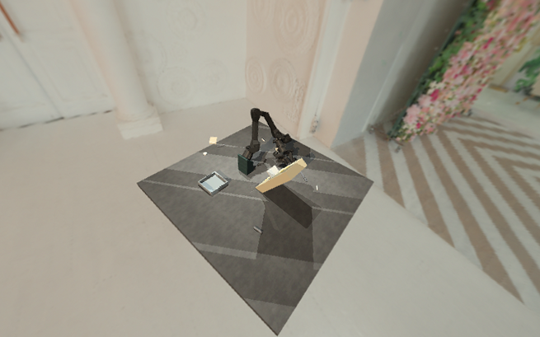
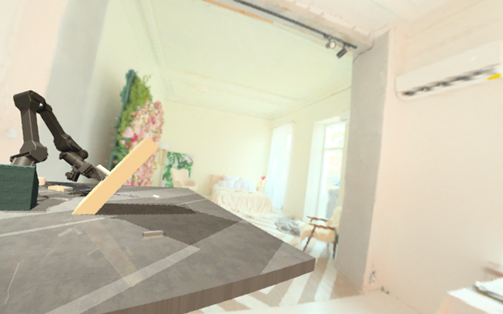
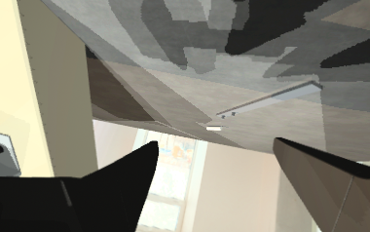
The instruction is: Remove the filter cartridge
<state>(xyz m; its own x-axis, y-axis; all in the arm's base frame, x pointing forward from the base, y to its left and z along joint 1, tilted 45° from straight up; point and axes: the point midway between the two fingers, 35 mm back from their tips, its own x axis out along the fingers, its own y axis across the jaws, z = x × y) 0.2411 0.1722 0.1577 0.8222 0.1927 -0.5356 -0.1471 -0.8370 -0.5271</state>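
My gripper tip is 250 mm to the left of the round filter cartridge, 150 mm below it and 100 mm short of it. Also, from my gripper tip: beige service panel (250 mm to the right, 80 mm above, 60 mm ahead); then tray (500 mm to the right, 340 mm behind, 70 mm below).
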